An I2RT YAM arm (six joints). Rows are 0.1 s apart.
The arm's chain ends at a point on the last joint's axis. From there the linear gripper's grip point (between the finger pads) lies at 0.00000 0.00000 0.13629 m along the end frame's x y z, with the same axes.
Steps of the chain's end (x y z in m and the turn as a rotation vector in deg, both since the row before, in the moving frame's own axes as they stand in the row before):
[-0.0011 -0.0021 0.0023 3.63 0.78 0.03]
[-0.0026 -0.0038 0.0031 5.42 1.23 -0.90]
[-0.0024 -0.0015 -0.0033 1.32 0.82 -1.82]
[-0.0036 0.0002 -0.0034 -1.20 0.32 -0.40]
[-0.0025 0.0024 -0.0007 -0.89 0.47 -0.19]
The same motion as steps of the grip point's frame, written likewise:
[0.0008 -0.0107 0.0020 3.63 0.78 0.03]
[0.0002 -0.0167 0.0025 5.42 1.23 -0.90]
[-0.0005 -0.0047 -0.0034 1.32 0.82 -1.82]
[-0.0028 0.0031 -0.0034 -1.20 0.32 -0.40]
[-0.0014 0.0045 -0.0007 -0.89 0.47 -0.19]

